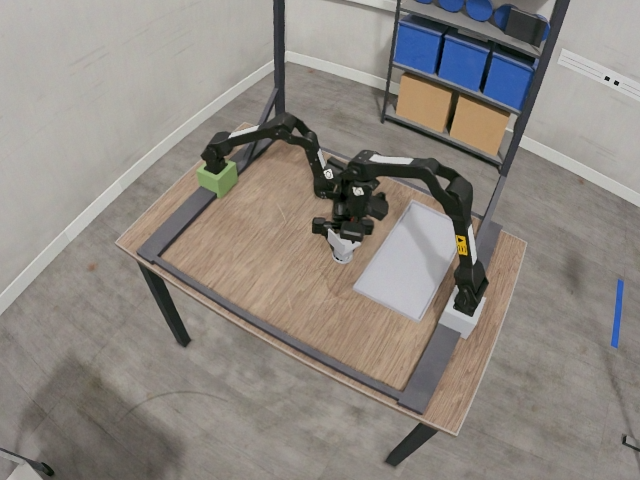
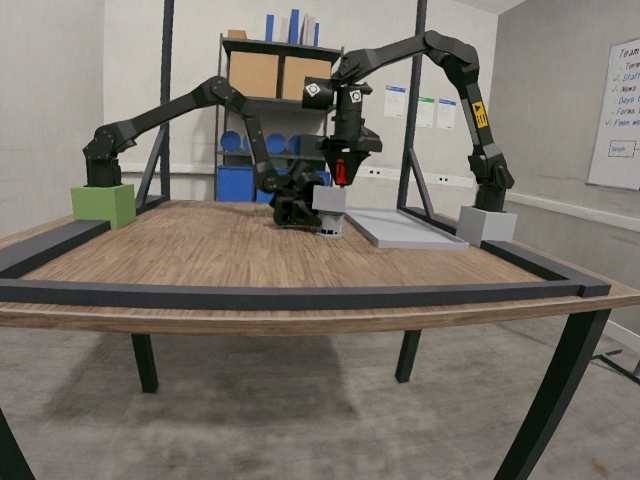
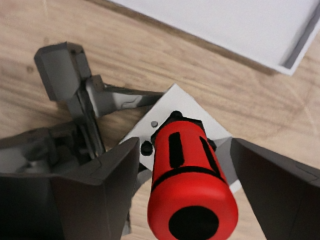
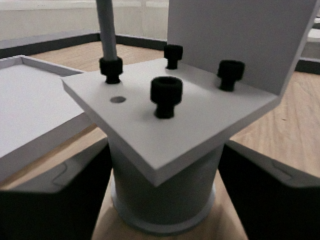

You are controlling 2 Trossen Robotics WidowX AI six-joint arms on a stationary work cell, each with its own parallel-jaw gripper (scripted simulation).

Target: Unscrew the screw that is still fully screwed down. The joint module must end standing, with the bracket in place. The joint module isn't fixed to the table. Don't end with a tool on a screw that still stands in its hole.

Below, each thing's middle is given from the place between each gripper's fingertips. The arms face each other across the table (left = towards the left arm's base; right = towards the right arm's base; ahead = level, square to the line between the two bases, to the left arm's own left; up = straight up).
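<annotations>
My left hand: 8 cm above the grey bracket (image 2: 324,198), 1 cm short of it, 2 cm to the left of it. Grey joint module (image 4: 186,198): 12 cm below my left hand, 1 cm ahead of it, 2 cm to the right of it. Shallow grey tray (image 1: 405,272): 14 cm below my left hand, 12 cm behind it, 17 cm to the left of it.
My right gripper: 2 cm short of the grey joint module, 2 cm to the right of it. Grey bracket: 4 cm above my right hand, 2 cm ahead of it, 2 cm to the left of it. Shallow grey tray: 3 cm below my right hand, 10 cm behind it, 21 cm to the left of it.
</annotations>
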